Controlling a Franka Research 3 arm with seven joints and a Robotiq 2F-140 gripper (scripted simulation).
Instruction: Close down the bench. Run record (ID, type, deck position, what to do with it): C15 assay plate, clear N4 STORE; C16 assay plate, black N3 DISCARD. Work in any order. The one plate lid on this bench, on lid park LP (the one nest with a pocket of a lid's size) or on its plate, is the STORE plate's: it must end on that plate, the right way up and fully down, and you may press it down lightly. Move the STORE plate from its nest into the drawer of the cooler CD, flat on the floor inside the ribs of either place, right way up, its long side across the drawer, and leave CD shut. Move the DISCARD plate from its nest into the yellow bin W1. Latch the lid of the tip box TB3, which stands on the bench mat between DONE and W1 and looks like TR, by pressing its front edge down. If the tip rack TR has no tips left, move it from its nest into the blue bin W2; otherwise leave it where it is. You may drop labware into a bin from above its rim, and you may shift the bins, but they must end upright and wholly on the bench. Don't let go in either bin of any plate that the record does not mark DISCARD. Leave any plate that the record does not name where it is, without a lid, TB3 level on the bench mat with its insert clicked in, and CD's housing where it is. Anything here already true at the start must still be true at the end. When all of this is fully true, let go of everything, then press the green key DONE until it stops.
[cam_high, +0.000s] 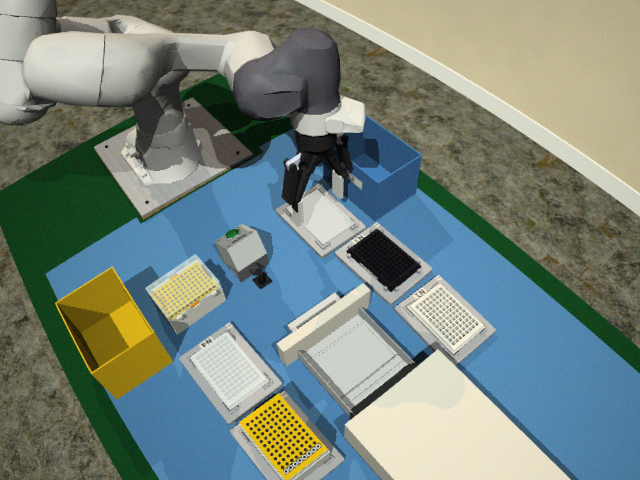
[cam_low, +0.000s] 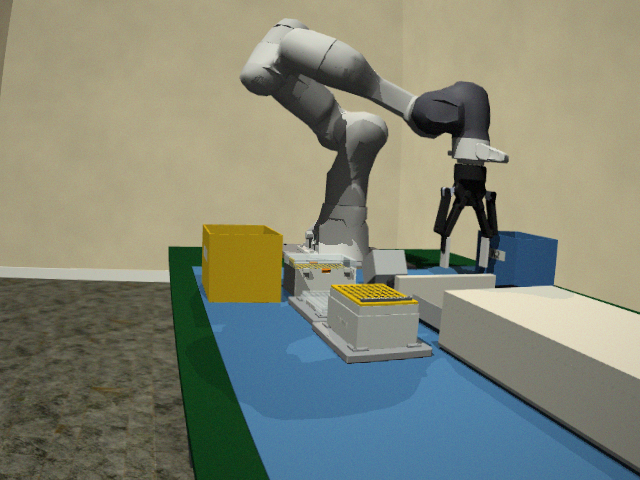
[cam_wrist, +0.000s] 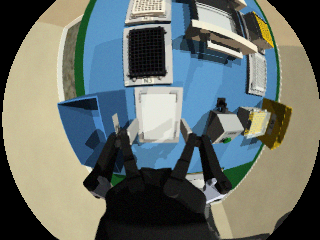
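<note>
Now: the plate lid 50 mm below my hand. From my hand the other things lie so: black plate (170 mm ahead, 50 mm below); then blue bin W2 (20 mm ahead, 160 mm to the left, 30 mm below); then lid park (60 mm below).
</note>
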